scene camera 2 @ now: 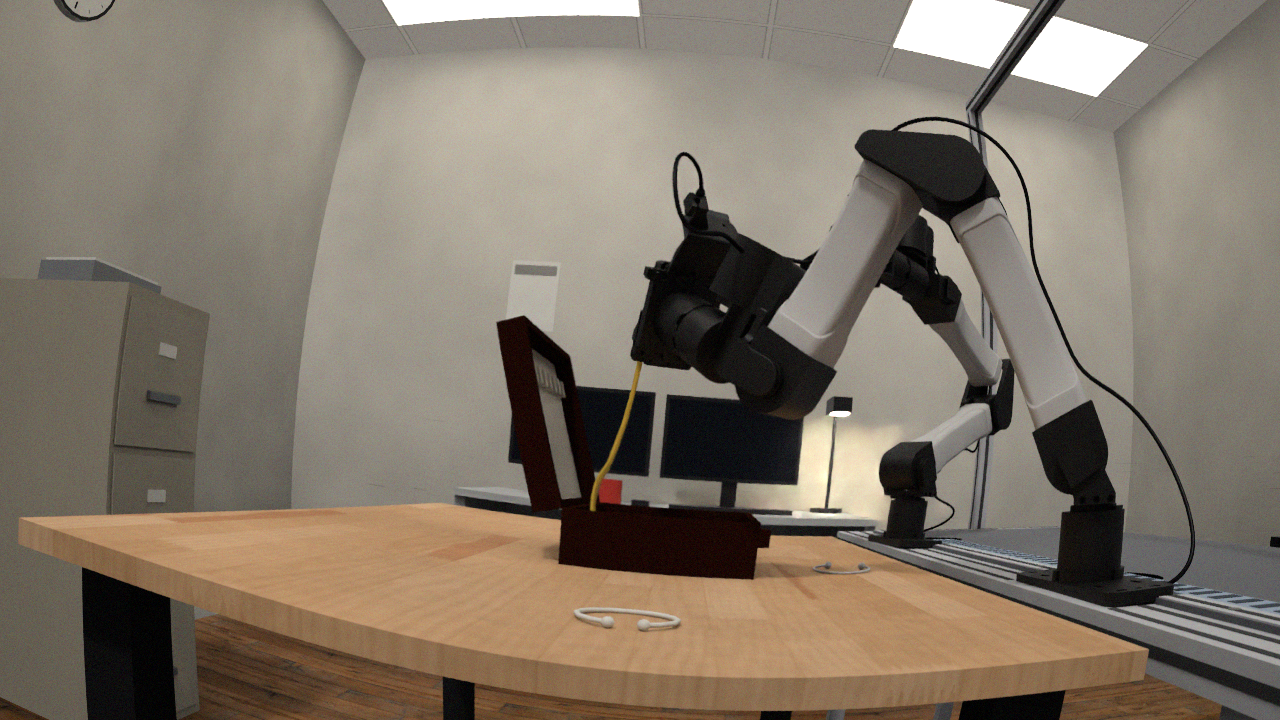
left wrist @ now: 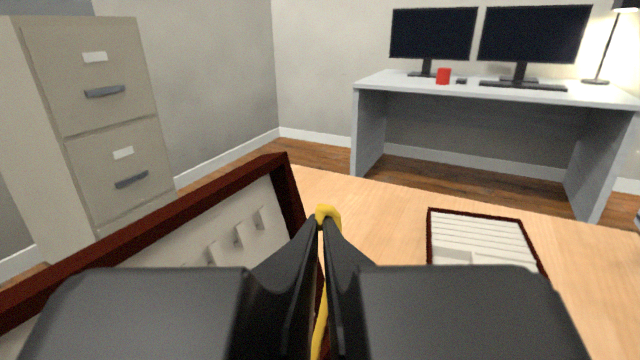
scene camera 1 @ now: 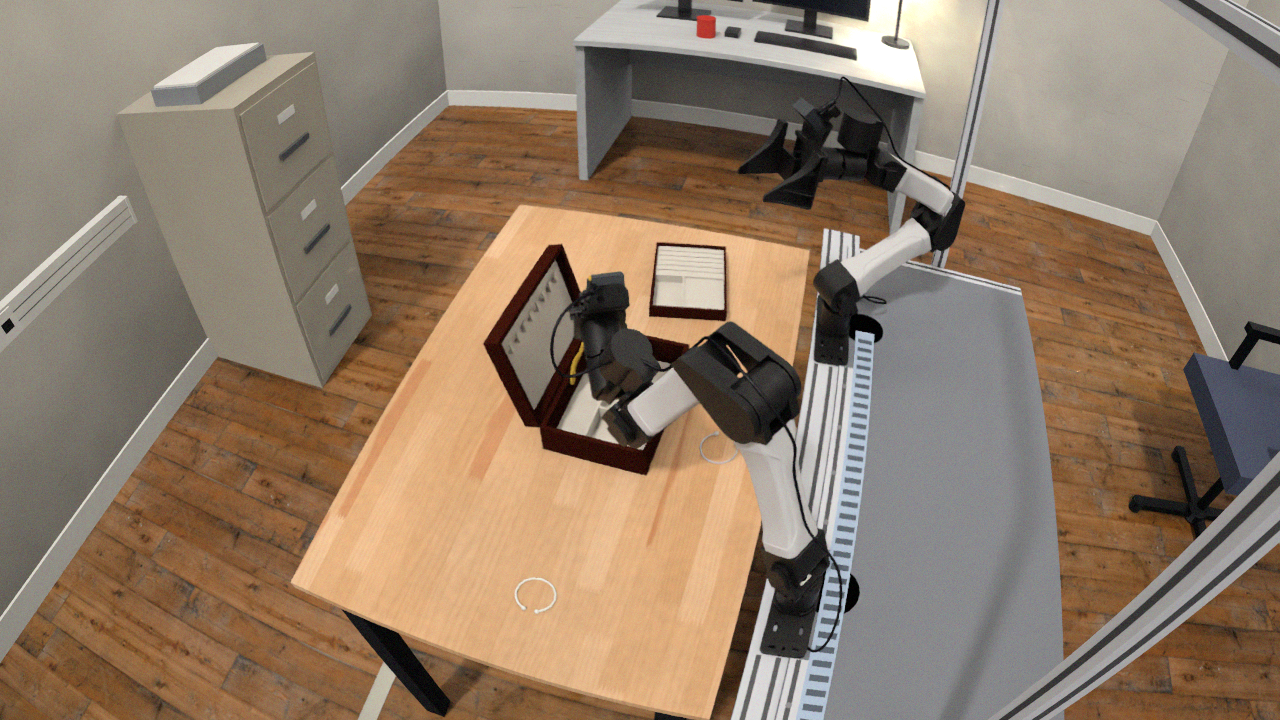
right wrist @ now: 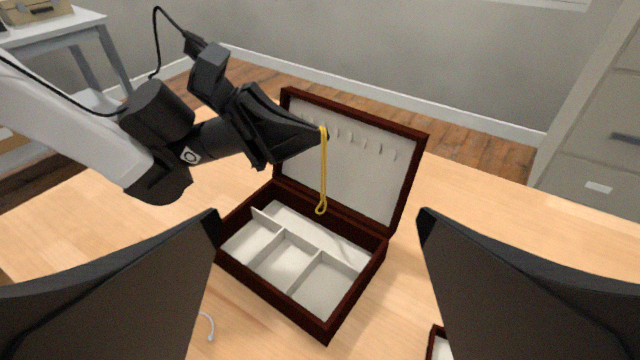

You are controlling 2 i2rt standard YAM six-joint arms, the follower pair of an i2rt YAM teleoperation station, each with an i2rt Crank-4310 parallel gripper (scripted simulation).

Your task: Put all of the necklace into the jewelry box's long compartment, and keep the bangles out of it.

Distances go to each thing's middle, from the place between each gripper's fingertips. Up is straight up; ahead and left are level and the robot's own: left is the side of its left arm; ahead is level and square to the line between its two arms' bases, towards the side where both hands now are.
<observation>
Right now the jewelry box (scene camera 2: 675,543) is 130 mm below my left hand (scene camera 2: 636,334), 30 mm to the left of it and 20 mm behind it. Also, from my left hand: separate tray (scene camera 1: 702,267) 330 mm to the right, 230 mm below, 100 mm behind; then white bangle (scene camera 2: 643,625) 430 mm to the left, 240 mm below, 30 mm behind.
The jewelry box is 21 cm ahead of my right hand (scene camera 1: 750,183), 17 cm to the left of it and 27 cm below it. Round my right hand: separate tray (13 cm ahead, 19 cm to the right, 38 cm below); white bangle (20 cm ahead, 57 cm to the left, 38 cm below).
</observation>
